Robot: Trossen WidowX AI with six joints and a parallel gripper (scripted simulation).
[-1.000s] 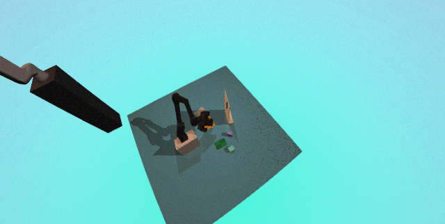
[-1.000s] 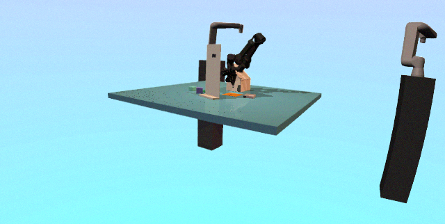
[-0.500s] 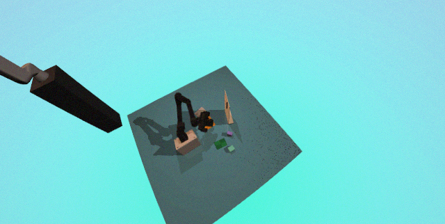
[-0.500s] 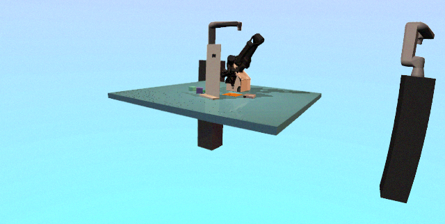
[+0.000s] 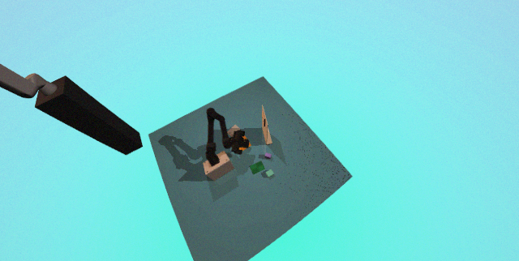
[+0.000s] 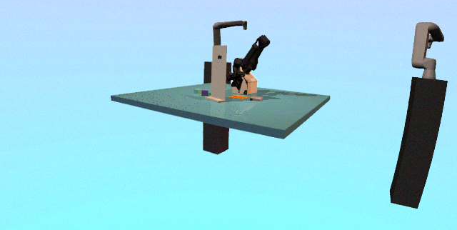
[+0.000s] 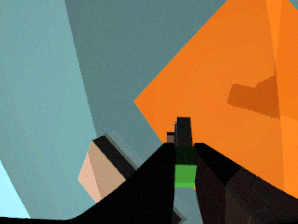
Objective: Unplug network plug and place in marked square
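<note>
Now: the orange marked square 10 mm behind my gripper tip and 50 mm below it. Also, from my gripper tip: upright tan panel 200 mm ahead, 50 mm to the right, 110 mm above; network plug right at my gripper tip; purple cube 120 mm ahead, 220 mm to the right, 30 mm below.
</note>
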